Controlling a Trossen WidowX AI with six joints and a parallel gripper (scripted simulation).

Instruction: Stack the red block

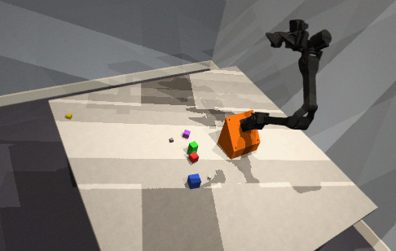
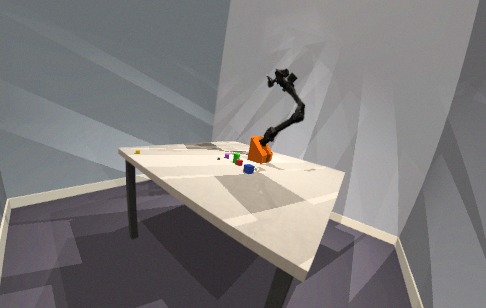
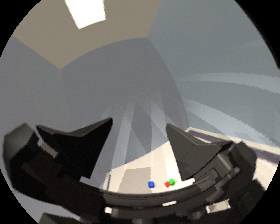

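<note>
Right now my gripper tip is 670 mm above the red block, 220 mm short of it and 10 mm to the left of it. From my gripper tip the other things lie so: blue block 660 mm below, 290 mm ahead, 120 mm to the left; purple block 670 mm below, 170 mm ahead, 160 mm to the right; small grey cube 680 mm below, 260 mm ahead, 160 mm to the right.
</note>
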